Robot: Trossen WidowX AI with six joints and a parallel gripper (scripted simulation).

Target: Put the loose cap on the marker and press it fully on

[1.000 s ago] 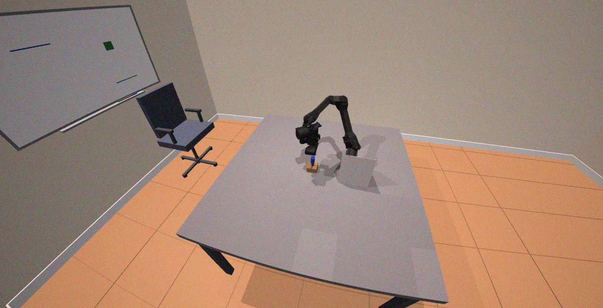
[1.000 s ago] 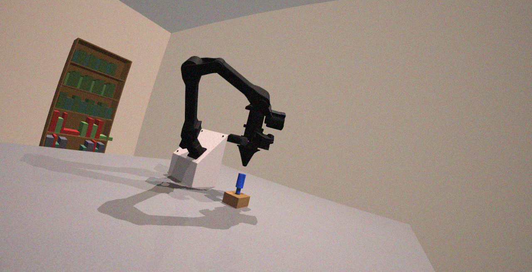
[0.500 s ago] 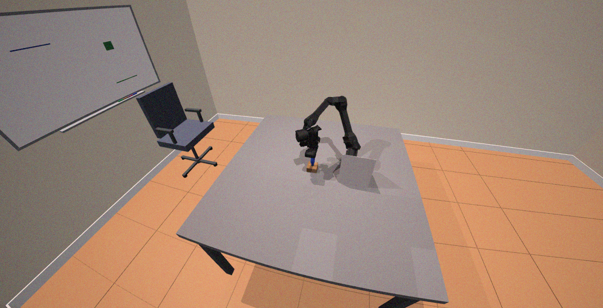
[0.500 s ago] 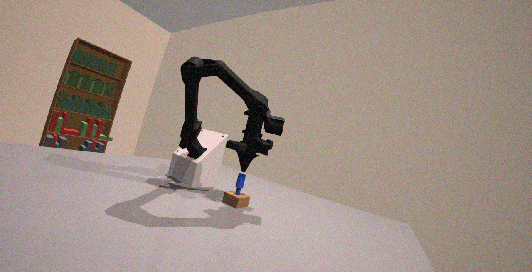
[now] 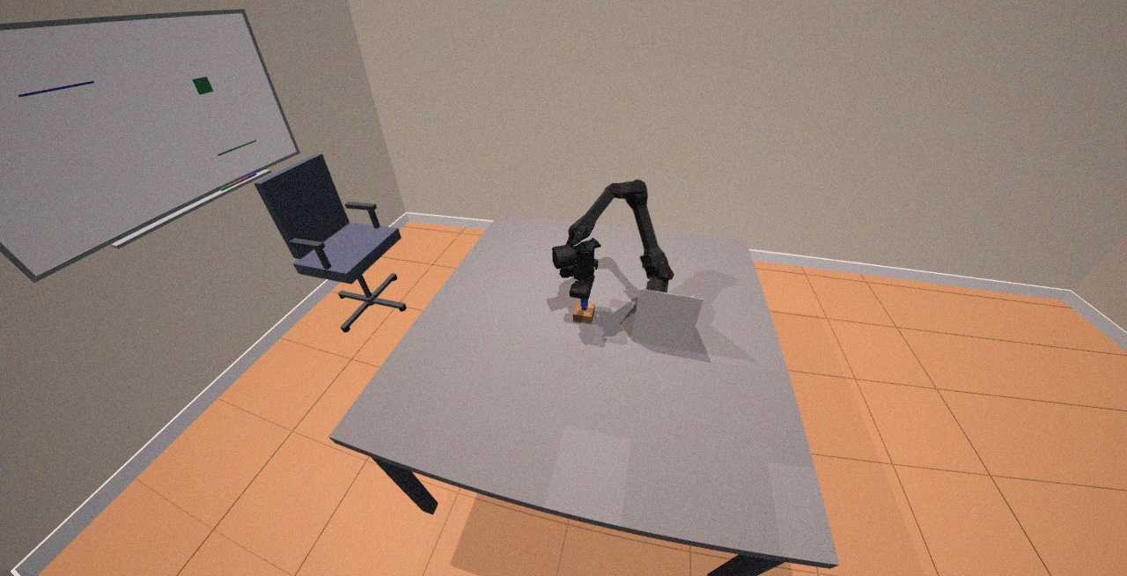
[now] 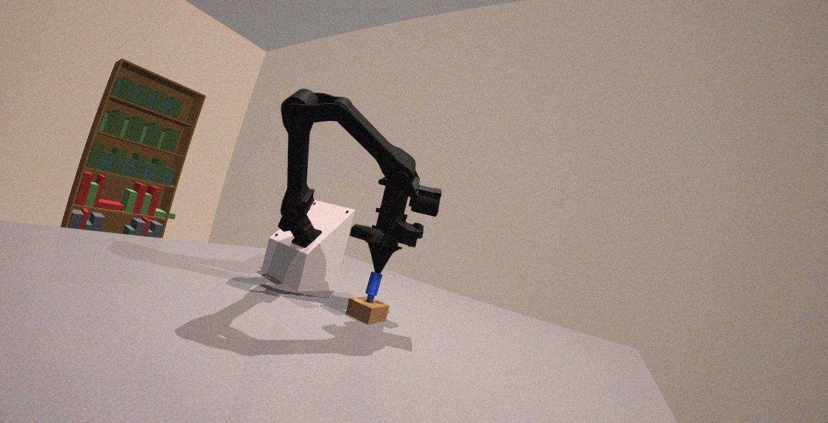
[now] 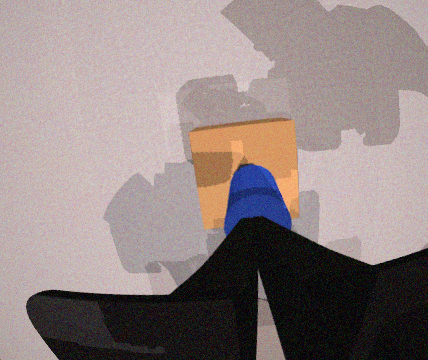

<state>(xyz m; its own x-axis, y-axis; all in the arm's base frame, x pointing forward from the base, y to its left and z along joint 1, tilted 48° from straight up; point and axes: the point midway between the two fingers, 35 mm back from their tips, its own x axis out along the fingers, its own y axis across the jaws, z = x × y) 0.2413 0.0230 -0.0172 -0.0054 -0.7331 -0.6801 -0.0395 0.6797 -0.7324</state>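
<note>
The blue cap lies 2 cm below my gripper tip. From my gripper tip the other things lie so: tan holder block 9 cm below.
</note>
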